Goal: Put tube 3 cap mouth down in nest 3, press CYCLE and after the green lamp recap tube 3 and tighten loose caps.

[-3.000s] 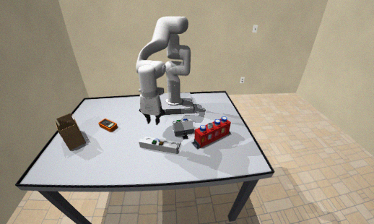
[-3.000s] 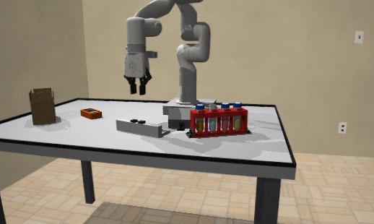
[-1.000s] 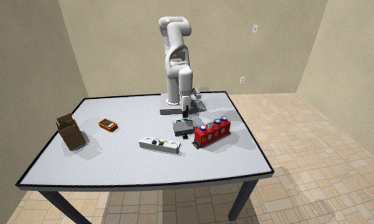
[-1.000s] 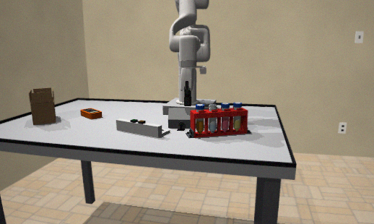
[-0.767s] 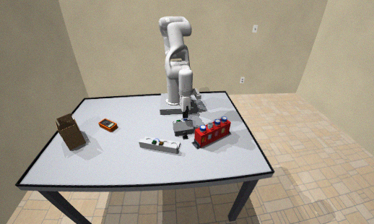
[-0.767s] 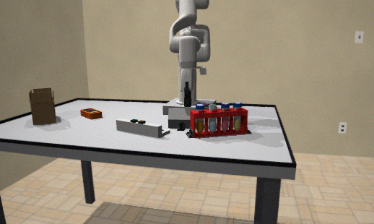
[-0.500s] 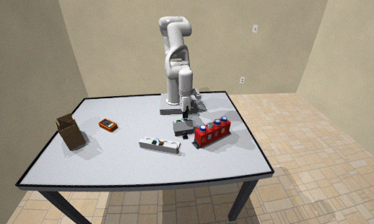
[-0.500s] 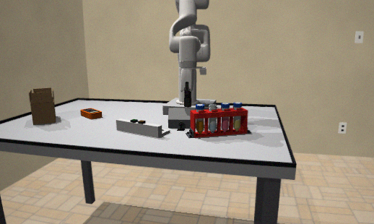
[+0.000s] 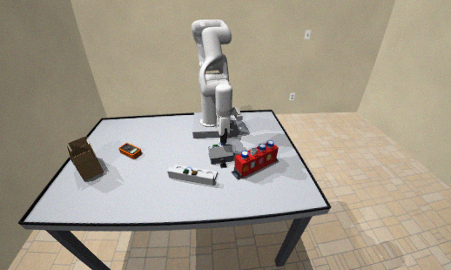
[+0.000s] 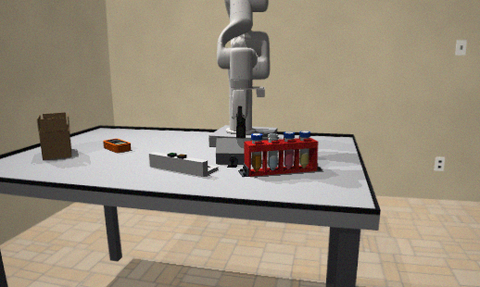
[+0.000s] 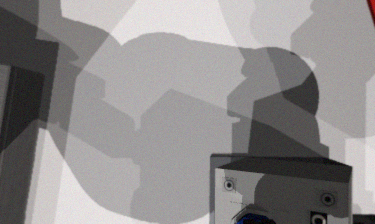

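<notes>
Now: hand 3 cm above the blue key. Round my hand: green key (1 cm ahead, 4 cm to the right, 3 cm below); grey key housing (2 cm ahead, 2 cm to the right, 4 cm below); orange device (5 cm behind, 53 cm to the right, 8 cm below).
</notes>
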